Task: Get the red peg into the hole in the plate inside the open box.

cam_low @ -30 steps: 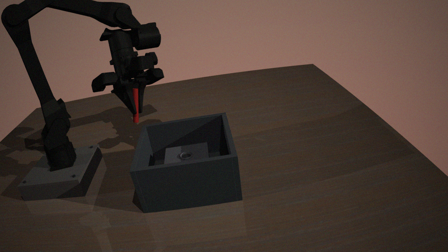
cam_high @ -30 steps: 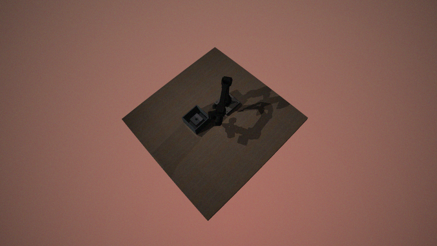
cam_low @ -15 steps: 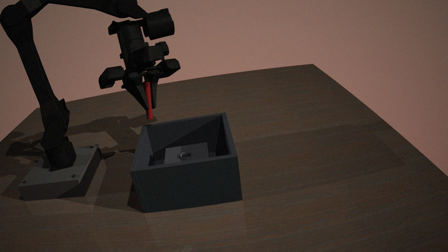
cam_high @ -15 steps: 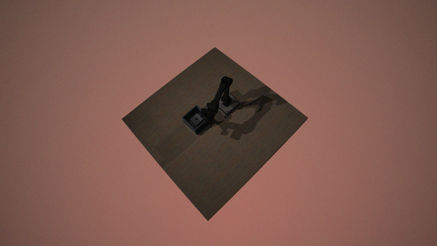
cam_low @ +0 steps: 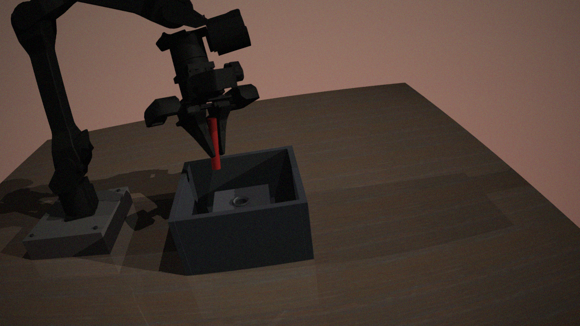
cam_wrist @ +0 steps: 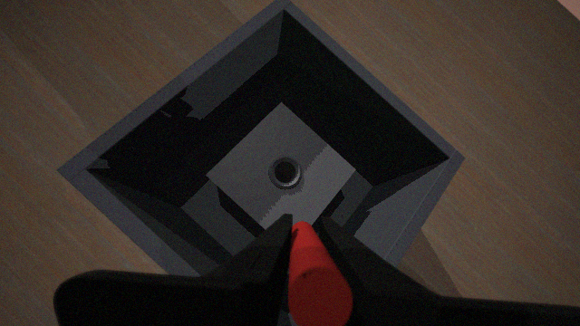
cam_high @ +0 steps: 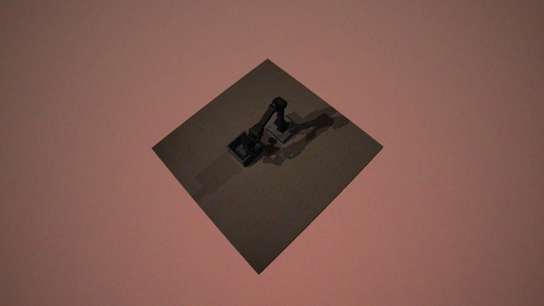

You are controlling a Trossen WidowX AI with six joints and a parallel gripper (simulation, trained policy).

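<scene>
The red peg is 1 cm to the left of my gripper tip and 2 cm above it. Also, from my gripper tip: grey plate: 2 cm ahead, 3 cm to the right, 8 cm below; dark box: 2 cm ahead, 3 cm to the right, 10 cm below.
</scene>
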